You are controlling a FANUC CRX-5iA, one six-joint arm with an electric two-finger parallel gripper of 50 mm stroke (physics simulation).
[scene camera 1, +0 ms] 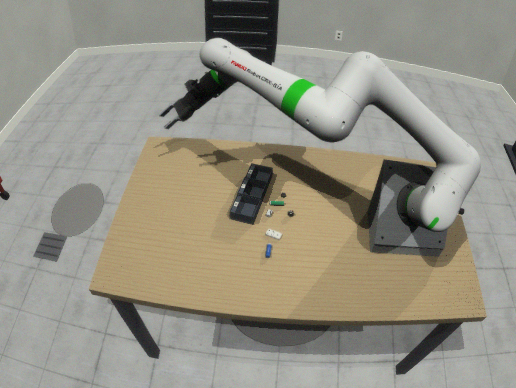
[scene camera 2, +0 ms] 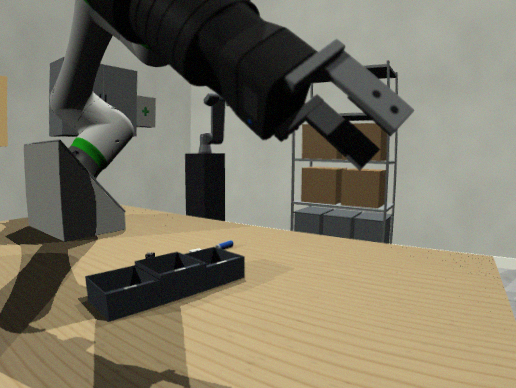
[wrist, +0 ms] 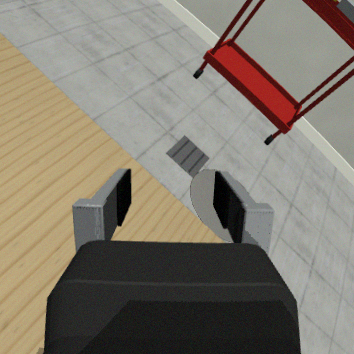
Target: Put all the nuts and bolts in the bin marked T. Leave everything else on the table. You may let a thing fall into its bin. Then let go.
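Places are measured from the arm's base along level axes (x ahead, y left, z up), in metres.
Pixels of known places: gripper, fingertip midpoint: (scene camera 1: 163,121) (scene camera 2: 384,143) (wrist: 172,186); arm's base, origin of the base link: (scene camera 1: 415,203) (scene camera 2: 71,174).
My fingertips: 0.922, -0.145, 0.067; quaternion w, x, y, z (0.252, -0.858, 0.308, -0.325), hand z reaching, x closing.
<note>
For each thing: its top centre in the pictures, then the offset to it from my fingertips, as dx, dy, dz. Level surfaces: height alone.
- black three-compartment bin, middle of its top: (scene camera 2: 169,262) (scene camera 1: 252,187) -0.351, +0.082, -0.180
- small black piece, middle of its top: (scene camera 1: 283,194) -0.459, +0.056, -0.218
- green cylinder, middle of its top: (scene camera 1: 276,201) -0.443, +0.103, -0.212
- small grey-white piece, middle of its top: (scene camera 1: 269,212) -0.426, +0.153, -0.215
- dark round piece, middle of its top: (scene camera 1: 291,212) -0.499, +0.141, -0.210
- white block, middle of its top: (scene camera 1: 273,233) -0.456, +0.239, -0.219
- blue cylinder, middle of its top: (scene camera 2: 224,242) (scene camera 1: 268,249) -0.452, +0.311, -0.212
- wooden table, its level: dz -0.226
My gripper (scene camera 1: 169,120) (scene camera 2: 376,131) (wrist: 172,186) is open and empty, high above the far left part of the table. A black three-compartment bin (scene camera 1: 244,218) (scene camera 2: 170,290) stands on the table; its labels are too small to read. To its right in the first scene view lie a small black piece (scene camera 1: 283,195), a green cylinder (scene camera 1: 277,203), a small grey-white piece (scene camera 1: 269,213) and a dark round piece (scene camera 1: 291,213). A white block (scene camera 1: 274,234) and a blue cylinder (scene camera 1: 269,251) (scene camera 2: 226,244) lie nearer the front. Which small pieces are nuts or bolts is too small to tell.
The robot's base (scene camera 1: 407,240) (scene camera 2: 45,190) stands on the right of the wooden table (scene camera 1: 175,260) (scene camera 2: 375,310) (wrist: 45,150). Beyond the table are a red cart (wrist: 255,87) and a shelf unit (scene camera 2: 294,182).
</note>
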